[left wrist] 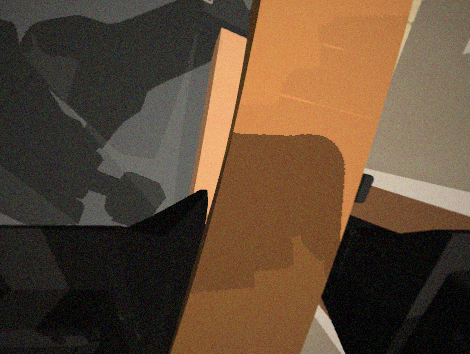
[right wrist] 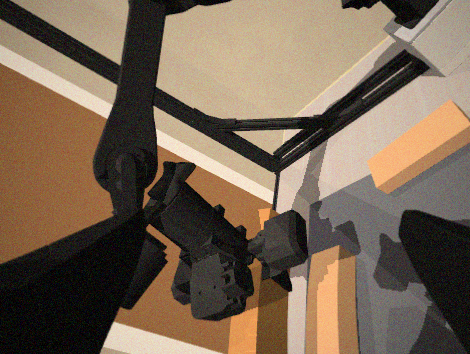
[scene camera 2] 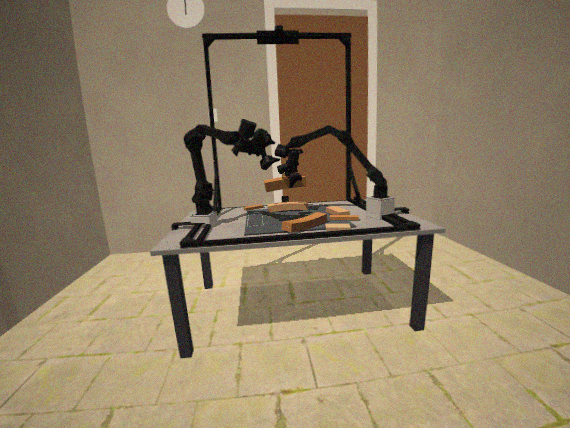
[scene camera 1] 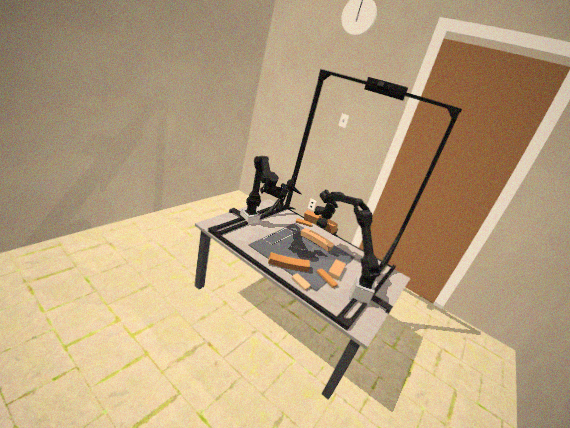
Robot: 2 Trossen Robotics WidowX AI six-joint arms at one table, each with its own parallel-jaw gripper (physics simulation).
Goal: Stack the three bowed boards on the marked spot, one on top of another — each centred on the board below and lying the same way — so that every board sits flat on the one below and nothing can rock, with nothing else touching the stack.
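Pixels of known places: left gripper, fingertip midpoint: [left wrist: 247,197] [right wrist: 274,293] [scene camera 2: 288,186]; right gripper, fingertip midpoint: [right wrist: 271,221] [scene camera 2: 277,151] [scene camera 1: 298,201]; left arm's base, link origin: [right wrist: 419,7] [scene camera 2: 380,197] [scene camera 1: 365,283]; right arm's base, link origin: [scene camera 2: 203,213] [scene camera 1: 250,212].
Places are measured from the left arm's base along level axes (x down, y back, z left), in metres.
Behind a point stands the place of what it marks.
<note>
My left gripper [scene camera 1: 325,213] [scene camera 2: 291,173] [left wrist: 247,197] {x -0.048, y -0.325, z -0.381 m} is shut on an orange bowed board [scene camera 1: 321,222] [scene camera 2: 283,183] {x -0.070, y -0.365, z -0.369 m} [left wrist: 311,88] {x -0.096, y -0.377, z -0.387 m} and holds it in the air over the far side of the table. A second bowed board [scene camera 1: 317,239] {x 0.054, y -0.326, z -0.365 m} [scene camera 2: 287,206] {x 0.064, y -0.345, z -0.371 m} lies on the dark mat [scene camera 1: 264,248] {x 0.094, y -0.602, z -0.110 m} [scene camera 2: 258,227] {x 0.094, y -0.609, z -0.154 m}. A third board [scene camera 1: 288,261] {x 0.056, y -0.430, z -0.020 m} [scene camera 2: 304,222] {x 0.061, y -0.452, z 0.002 m} lies at the mat's near edge. The marked spot [scene camera 1: 270,236] {x 0.093, y -0.616, z -0.260 m} is a thin outlined rectangle on the mat with nothing on it. My right gripper [scene camera 1: 293,188] [scene camera 2: 269,161] is open and empty, raised beside the left one.
Three short orange blocks [scene camera 1: 337,268] {x 0.067, y -0.154, z -0.144 m} [scene camera 1: 327,277] {x 0.079, y -0.195, z -0.041 m} [scene camera 1: 301,281] {x 0.080, y -0.322, z 0.075 m} lie on the mat's right end, also in scene camera 2 [scene camera 2: 338,210] {x 0.068, y -0.172, z -0.123 m} [scene camera 2: 344,217] {x 0.082, y -0.206, z -0.031 m}. A thin strip [scene camera 1: 304,222] {x 0.084, y -0.463, z -0.590 m} [scene camera 2: 254,207] {x 0.089, y -0.469, z -0.583 m} lies at the back. A black frame [scene camera 1: 309,127] {x -0.556, y -0.640, z -0.741 m} [scene camera 2: 208,127] rises behind the table.
</note>
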